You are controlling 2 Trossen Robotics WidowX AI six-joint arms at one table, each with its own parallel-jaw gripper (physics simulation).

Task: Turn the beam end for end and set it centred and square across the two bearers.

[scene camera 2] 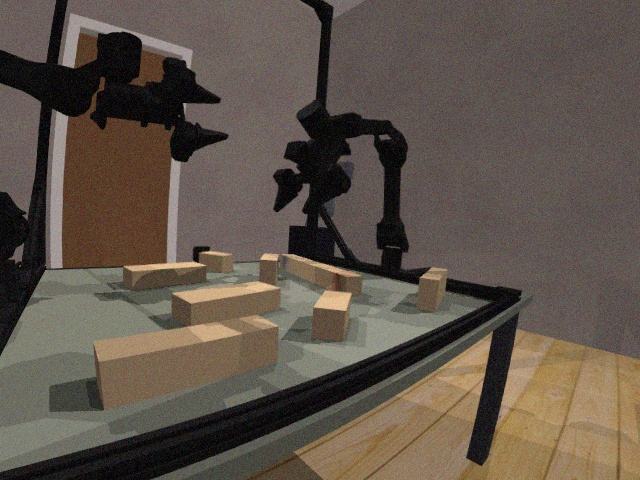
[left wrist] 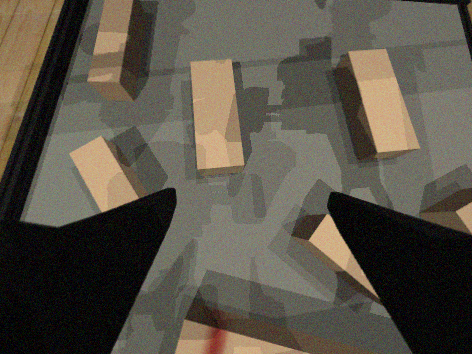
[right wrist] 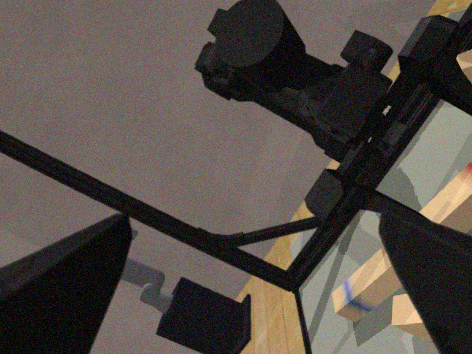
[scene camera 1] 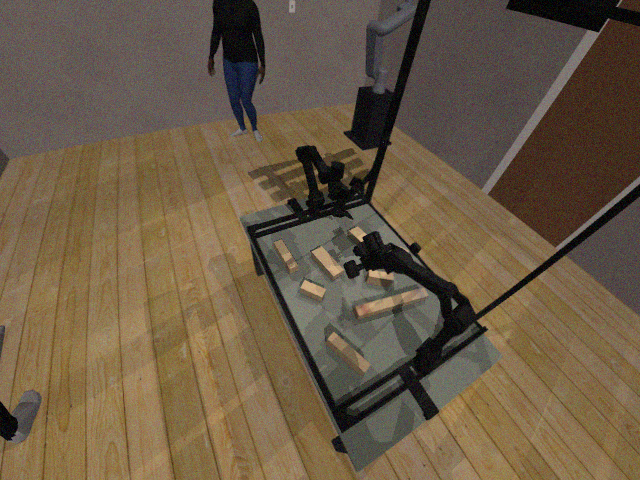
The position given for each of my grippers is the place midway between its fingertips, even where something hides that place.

My left gripper (scene camera 2: 288, 211) is open, with nothing in its grasp. Also in view: a beam (scene camera 2: 334, 279). My right gripper (scene camera 2: 223, 118) is open, holding nothing.
